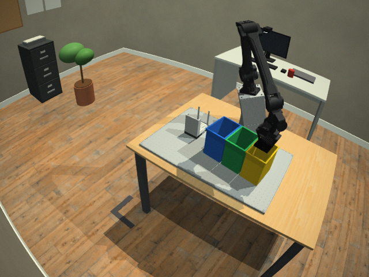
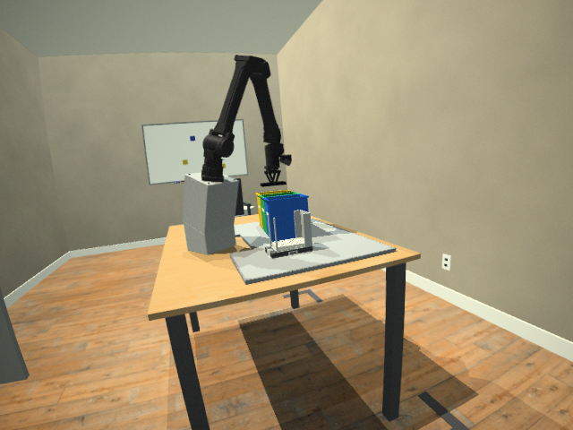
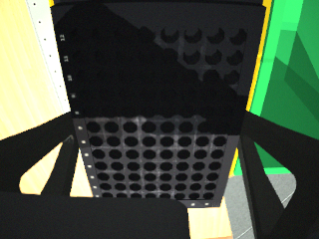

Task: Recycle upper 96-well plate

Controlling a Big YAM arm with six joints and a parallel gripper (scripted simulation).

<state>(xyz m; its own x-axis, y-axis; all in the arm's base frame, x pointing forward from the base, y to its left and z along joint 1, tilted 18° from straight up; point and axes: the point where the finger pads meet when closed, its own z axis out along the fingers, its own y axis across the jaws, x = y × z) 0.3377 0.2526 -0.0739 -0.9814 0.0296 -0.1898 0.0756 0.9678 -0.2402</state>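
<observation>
My hand is right at the dark 96-well plate. The rest, counted from my hand: blue bin (26 cm to the right, 14 cm below, 2 cm behind); yellow bin (14 cm below); green bin (14 cm below, 13 cm to the right, 1 cm behind).
</observation>
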